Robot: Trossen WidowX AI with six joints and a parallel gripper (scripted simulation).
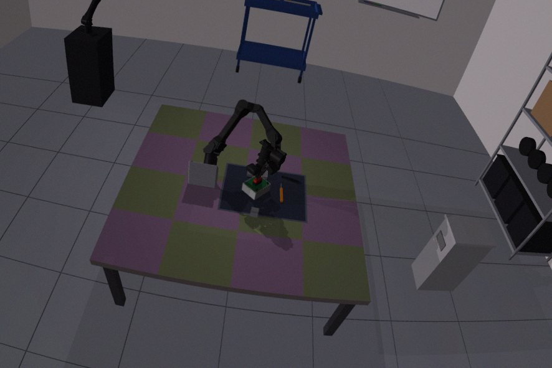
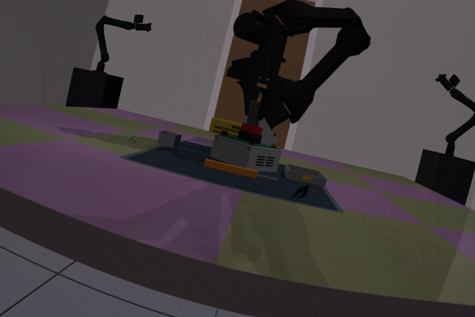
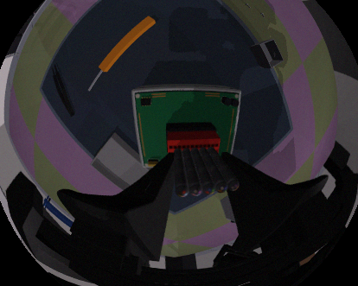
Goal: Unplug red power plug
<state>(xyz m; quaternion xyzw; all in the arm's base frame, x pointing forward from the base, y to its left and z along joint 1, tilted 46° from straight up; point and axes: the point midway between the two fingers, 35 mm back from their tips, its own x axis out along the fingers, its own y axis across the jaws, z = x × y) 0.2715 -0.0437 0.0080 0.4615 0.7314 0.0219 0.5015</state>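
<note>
My gripper tip is now 2 cm above the red power plug. From my gripper tip the other things lie so: dark mat 5 cm ahead, 11 cm below.
</note>
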